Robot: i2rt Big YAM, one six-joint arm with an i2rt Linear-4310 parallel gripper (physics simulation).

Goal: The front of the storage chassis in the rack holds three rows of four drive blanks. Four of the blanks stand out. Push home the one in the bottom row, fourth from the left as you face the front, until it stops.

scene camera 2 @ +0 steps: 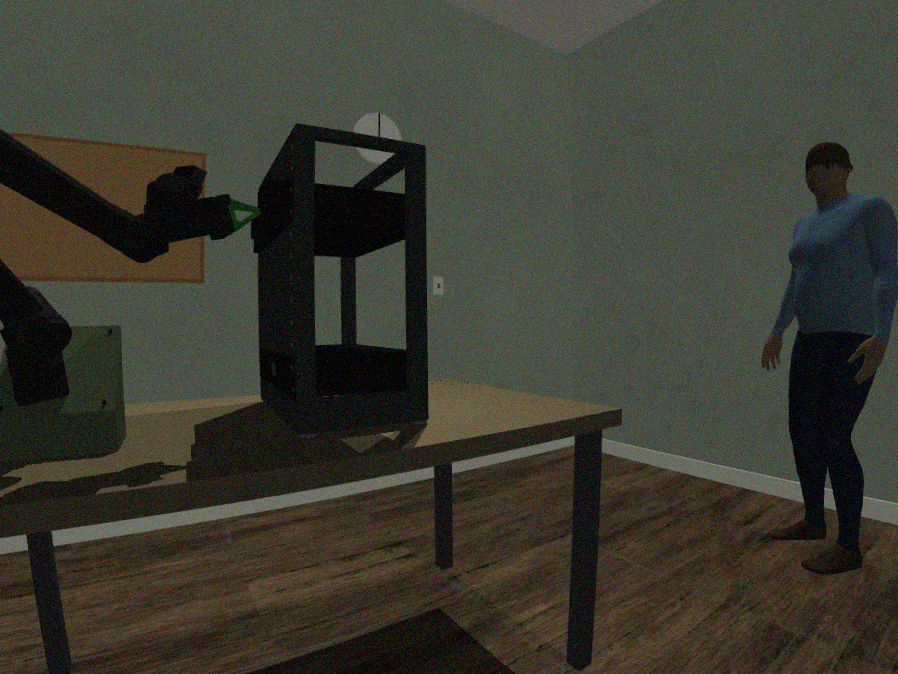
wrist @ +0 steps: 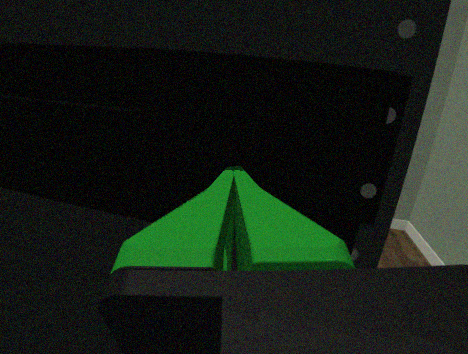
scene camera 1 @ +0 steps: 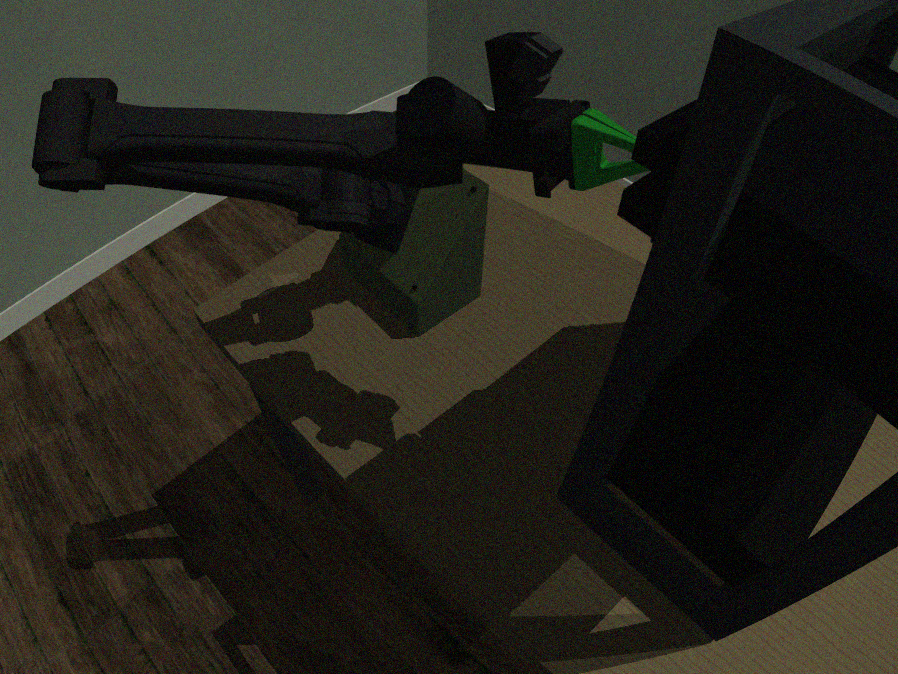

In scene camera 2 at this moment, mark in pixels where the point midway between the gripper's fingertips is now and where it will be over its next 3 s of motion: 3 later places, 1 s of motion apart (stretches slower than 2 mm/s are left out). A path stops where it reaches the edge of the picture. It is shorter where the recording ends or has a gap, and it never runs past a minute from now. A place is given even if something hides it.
My gripper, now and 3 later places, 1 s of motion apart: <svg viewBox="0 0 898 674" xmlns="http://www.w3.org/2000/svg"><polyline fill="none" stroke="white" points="259,211 264,206 261,212 273,215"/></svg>
